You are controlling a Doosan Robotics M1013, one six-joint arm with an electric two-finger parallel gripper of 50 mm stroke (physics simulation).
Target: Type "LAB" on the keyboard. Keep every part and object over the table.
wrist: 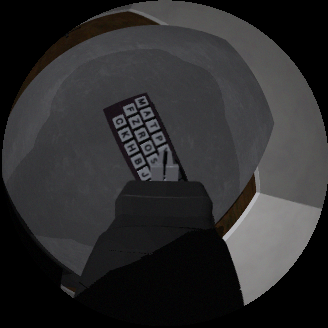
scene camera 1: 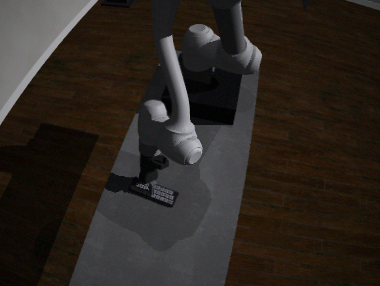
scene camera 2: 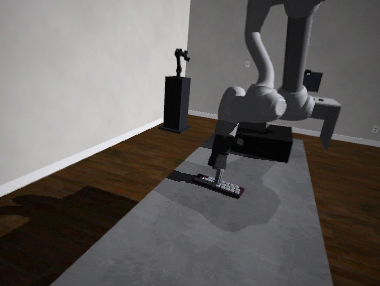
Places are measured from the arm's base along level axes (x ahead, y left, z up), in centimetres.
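Pixels of known places: gripper, fingertip midpoint: [wrist: 165,158] [scene camera 1: 151,193] [scene camera 2: 216,184]; arm's base, link origin: [scene camera 1: 197,70] [scene camera 2: 253,126].
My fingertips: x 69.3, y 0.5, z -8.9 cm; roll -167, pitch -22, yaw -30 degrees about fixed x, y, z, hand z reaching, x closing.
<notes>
For each thing: its top centre in the pictures, then the offset to it from my fingertips. Level surfaces: height alone.
- dark keyboard, top centre: [wrist: 155,163] [scene camera 2: 217,182] [scene camera 1: 152,190] dz -0.2, dx -1.6, dy +0.0 cm
- B key, top centre: [wrist: 137,160] dz -0.2, dx -3.5, dy +1.6 cm
- grey table, surface height: dz -2.0 cm
The dark keyboard [scene camera 1: 164,195] [scene camera 2: 232,190] [wrist: 114,112] with pale letter keys lies flat on the grey table. In the wrist view, the A key [wrist: 147,113] is in the right-hand row between M and T, and the B key [wrist: 136,161] is in the left-hand row between H and J. The L key does not show there; the fingers and gripper body hide the near part of the keyboard. My gripper [scene camera 1: 152,189] [scene camera 2: 218,184] [wrist: 165,158] is shut and empty, its fingertips pointing down at the keys beyond P and beside S. Whether they touch a key I cannot tell.
The grey table [scene camera 1: 215,235] [scene camera 2: 200,250] [wrist: 135,65] extends around the keyboard, with its left edge near the keyboard in the scene views. The black base block [scene camera 1: 210,107] [scene camera 2: 265,145] of the arm stands behind. A black pedestal [scene camera 2: 176,104] stands on the floor beyond.
</notes>
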